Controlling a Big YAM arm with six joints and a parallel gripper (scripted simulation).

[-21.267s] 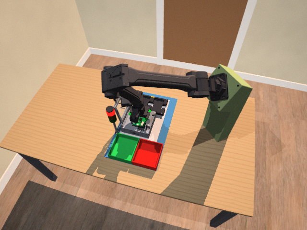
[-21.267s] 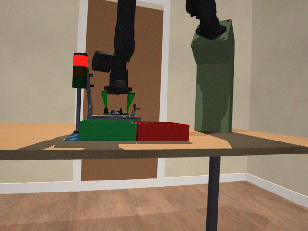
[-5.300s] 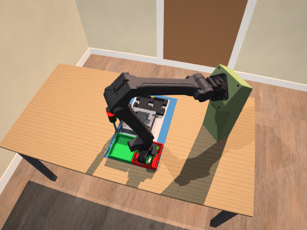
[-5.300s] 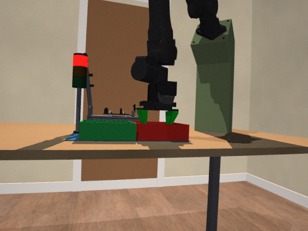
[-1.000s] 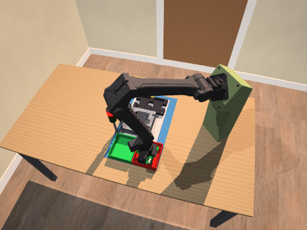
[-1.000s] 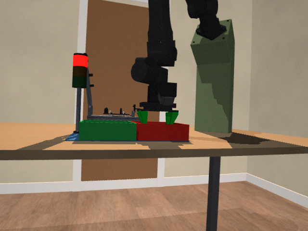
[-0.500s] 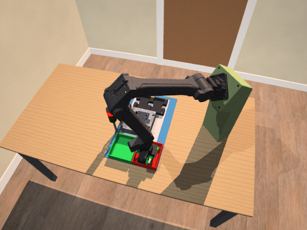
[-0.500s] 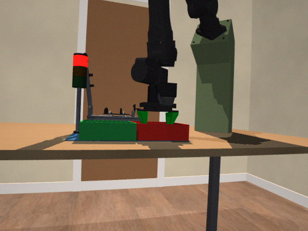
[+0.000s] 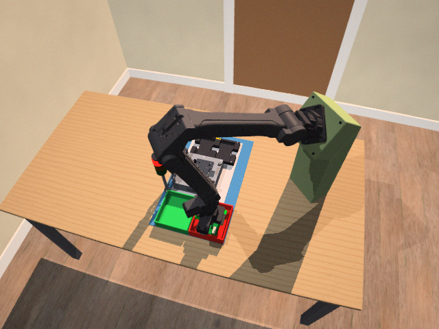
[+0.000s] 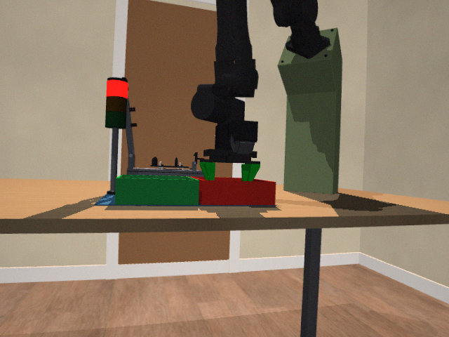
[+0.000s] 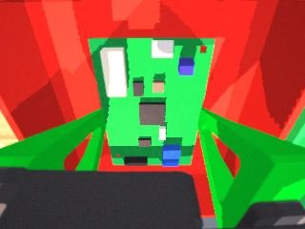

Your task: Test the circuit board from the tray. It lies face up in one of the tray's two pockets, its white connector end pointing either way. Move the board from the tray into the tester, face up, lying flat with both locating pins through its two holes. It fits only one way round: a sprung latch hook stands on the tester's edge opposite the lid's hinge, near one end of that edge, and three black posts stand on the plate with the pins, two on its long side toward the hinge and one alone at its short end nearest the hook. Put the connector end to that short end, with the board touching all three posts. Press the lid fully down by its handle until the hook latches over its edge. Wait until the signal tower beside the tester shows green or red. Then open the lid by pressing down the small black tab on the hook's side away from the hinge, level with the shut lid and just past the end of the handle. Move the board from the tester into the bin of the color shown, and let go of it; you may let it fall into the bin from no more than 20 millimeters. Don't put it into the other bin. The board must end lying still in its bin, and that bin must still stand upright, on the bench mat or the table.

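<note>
The red bin lies right at my hand. Round my hand: green bin 150 mm ahead, 30 mm to the left; latch hook 70 mm ahead, 130 mm to the right, 70 mm above; green circuit board right at my hand.
</note>
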